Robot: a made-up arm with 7 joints. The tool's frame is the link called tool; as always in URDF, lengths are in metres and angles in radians.
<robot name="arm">
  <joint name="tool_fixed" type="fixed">
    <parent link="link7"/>
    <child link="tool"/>
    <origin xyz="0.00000 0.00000 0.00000" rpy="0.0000 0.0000 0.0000"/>
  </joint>
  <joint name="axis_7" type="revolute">
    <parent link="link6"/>
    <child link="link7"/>
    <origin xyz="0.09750 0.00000 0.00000" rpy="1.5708 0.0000 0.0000"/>
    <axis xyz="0 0 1"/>
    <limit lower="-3.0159" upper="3.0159" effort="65" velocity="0.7"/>
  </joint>
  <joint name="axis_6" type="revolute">
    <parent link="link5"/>
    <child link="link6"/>
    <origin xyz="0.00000 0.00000 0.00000" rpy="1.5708 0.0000 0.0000"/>
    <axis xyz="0 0 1"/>
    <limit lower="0.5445" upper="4.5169" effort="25" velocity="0.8"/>
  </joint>
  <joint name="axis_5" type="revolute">
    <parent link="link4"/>
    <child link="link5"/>
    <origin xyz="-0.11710 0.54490 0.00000" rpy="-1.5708 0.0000 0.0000"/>
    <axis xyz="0 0 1"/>
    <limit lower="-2.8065" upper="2.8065" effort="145" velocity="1"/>
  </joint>
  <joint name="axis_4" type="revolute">
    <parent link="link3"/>
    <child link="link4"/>
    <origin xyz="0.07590 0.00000 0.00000" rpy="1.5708 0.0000 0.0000"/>
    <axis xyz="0 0 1"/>
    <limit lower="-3.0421" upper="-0.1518" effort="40" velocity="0.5"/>
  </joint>
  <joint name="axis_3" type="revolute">
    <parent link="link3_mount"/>
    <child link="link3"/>
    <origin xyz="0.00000 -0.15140 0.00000" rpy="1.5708 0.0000 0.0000"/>
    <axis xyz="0 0 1"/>
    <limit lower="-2.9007" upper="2.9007" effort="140" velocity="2.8"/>
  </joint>
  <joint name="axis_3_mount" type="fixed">
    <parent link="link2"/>
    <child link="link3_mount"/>
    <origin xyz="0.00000 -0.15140 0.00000" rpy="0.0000 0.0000 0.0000"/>
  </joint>
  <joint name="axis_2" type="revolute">
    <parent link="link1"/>
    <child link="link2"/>
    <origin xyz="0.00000 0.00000 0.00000" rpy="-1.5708 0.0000 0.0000"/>
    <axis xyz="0 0 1"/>
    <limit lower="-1.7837" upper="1.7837" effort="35" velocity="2.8"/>
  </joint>
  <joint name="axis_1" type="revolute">
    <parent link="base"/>
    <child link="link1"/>
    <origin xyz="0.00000 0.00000 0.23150" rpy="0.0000 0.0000 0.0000"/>
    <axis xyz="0 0 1"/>
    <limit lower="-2.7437" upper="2.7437" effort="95" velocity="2.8"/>
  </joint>
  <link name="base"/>
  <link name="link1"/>
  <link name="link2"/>
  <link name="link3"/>
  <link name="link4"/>
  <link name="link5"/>
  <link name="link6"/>
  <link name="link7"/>
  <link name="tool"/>
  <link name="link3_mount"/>
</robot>
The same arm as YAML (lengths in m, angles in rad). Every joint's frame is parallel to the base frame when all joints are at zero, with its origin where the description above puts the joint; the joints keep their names.
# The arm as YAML. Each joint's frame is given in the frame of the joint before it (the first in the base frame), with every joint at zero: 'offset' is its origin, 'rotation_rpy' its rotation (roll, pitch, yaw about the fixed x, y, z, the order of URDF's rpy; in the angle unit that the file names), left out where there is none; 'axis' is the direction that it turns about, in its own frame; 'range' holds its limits. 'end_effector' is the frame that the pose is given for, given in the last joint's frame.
length_unit: m
angle_unit: rad
chain:
  - id: axis_1
    offset: [0.0, 0.0, 0.2315]
    axis: "+z"
    range: [-2.7437, 2.7437]
  - id: axis_2
    offset: [0.0, 0.0, 0.0]
    axis: "+y"
    range: [-1.7837, 1.7837]
  - id: axis_3
    offset: [0.0, 0.0, 0.3028]
    axis: "+z"
    range: [-2.9007, 2.9007]
  - id: axis_4
    offset: [0.0759, 0.0, 0.0]
    axis: "-y"
    range: [-3.0421, -0.1518]
  - id: axis_5
    offset: [-0.1171, 0.0, 0.5449]
    axis: "+z"
    range: [-2.8065, 2.8065]
  - id: axis_6
    offset: [0.0, 0.0, 0.0]
    axis: "-y"
    range: [0.5445, 4.5169]
  - id: axis_7
    offset: [0.0975, 0.0, 0.0]
    axis: "-z"
    range: [-3.0159, 3.0159]
end_effector:
  offset: [0.0, 0.0, 0.0]
  rotation_rpy: [-3.1416, 0.0, 0.0]

